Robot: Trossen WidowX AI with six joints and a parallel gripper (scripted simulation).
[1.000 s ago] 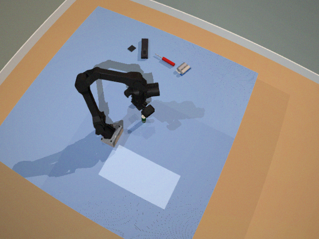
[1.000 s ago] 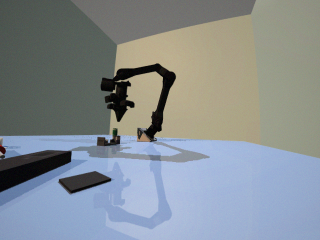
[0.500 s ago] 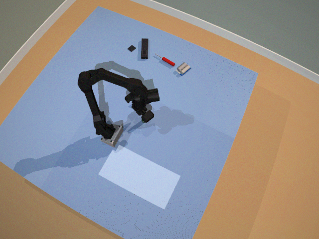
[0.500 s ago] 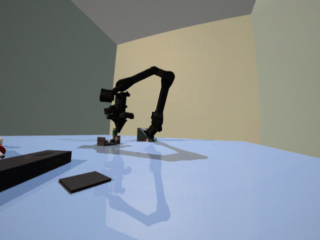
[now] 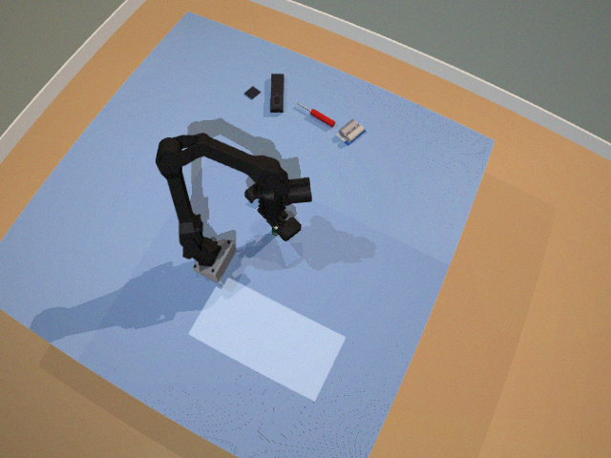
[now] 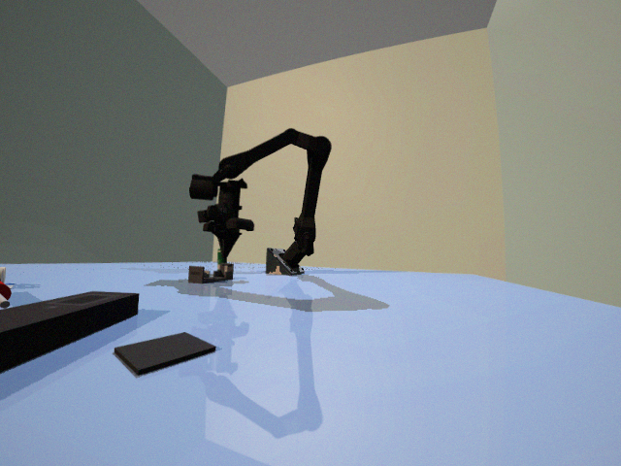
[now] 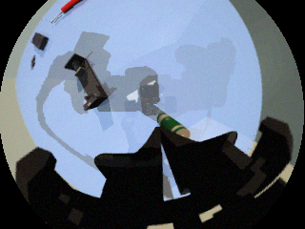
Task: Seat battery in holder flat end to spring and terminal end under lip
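My gripper tip is now 10 mm past the battery, 20 mm to the left of it and 10 mm above it. Round my gripper tip: long black box: 470 mm ahead, 190 mm to the left, 30 mm below; red-handled screwdriver: 440 mm ahead, 40 mm to the left, 40 mm below; small black plate: 440 mm ahead, 280 mm to the left, 40 mm below.
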